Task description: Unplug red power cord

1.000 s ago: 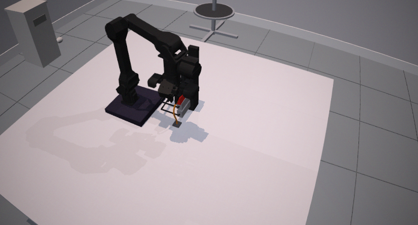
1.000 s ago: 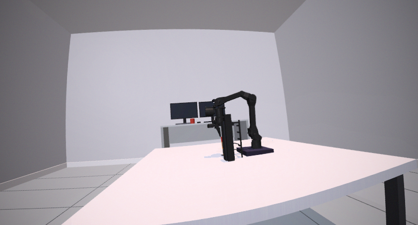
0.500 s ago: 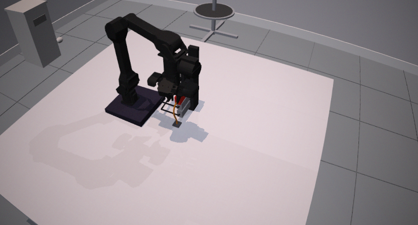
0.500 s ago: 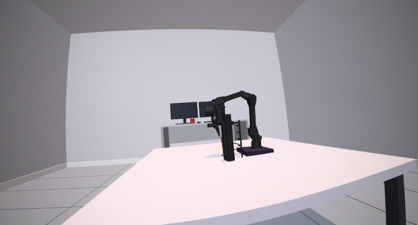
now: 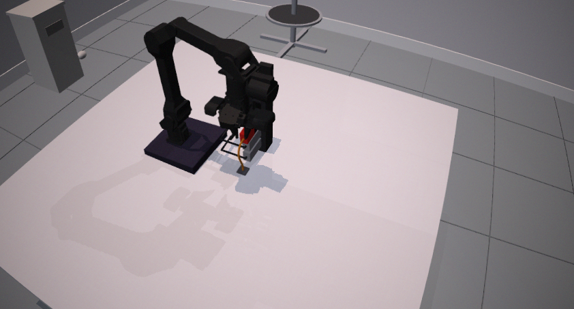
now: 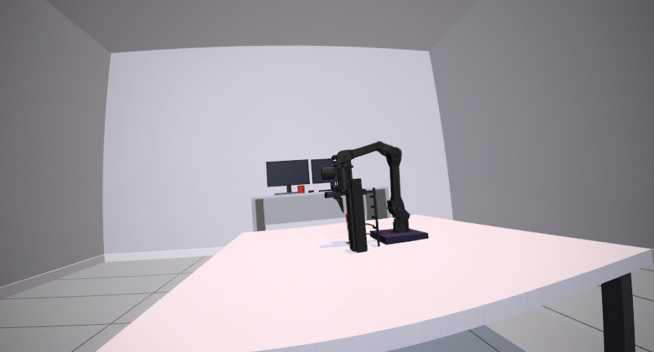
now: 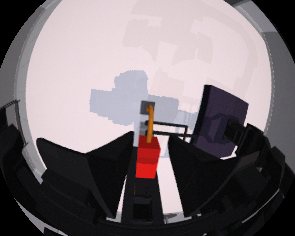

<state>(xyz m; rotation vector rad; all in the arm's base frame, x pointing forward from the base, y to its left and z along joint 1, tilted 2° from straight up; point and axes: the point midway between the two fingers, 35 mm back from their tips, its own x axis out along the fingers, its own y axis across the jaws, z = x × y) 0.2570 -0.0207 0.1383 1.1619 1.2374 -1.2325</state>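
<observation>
My gripper tip is 60 mm to the right of the red plug, 10 mm past it and 10 mm above it. The rest, counted from my gripper tip: grey foot 140 mm below.
</observation>
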